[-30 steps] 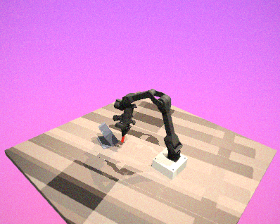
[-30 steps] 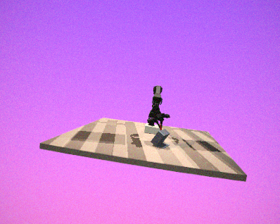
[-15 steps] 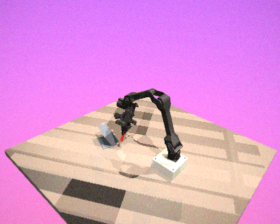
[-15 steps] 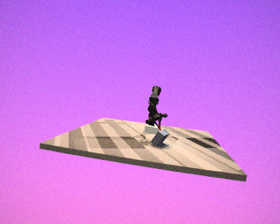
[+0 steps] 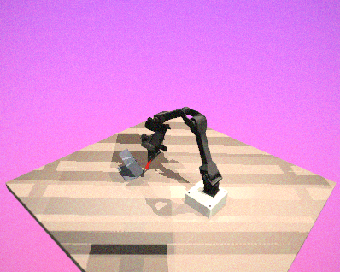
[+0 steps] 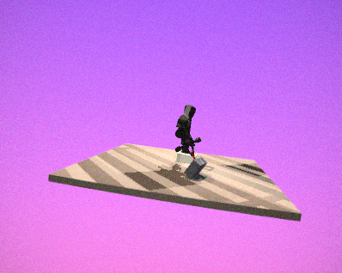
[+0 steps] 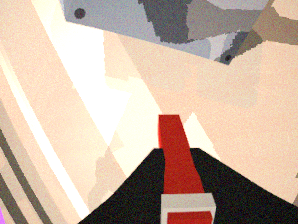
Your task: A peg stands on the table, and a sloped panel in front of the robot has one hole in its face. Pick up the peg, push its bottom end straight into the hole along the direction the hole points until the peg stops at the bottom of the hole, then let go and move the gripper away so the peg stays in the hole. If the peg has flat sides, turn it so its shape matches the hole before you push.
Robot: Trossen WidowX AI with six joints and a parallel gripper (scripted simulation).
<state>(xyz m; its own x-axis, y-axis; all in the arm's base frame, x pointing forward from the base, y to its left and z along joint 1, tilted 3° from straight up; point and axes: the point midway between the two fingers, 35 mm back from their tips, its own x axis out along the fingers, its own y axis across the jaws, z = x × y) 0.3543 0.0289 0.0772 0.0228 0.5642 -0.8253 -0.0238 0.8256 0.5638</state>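
My gripper tip is now 11 cm short of the grey sloped panel, 5 cm above it and 2 cm to the right of it. Round my gripper tip: red square peg: 1 cm to the right, 1 cm above.
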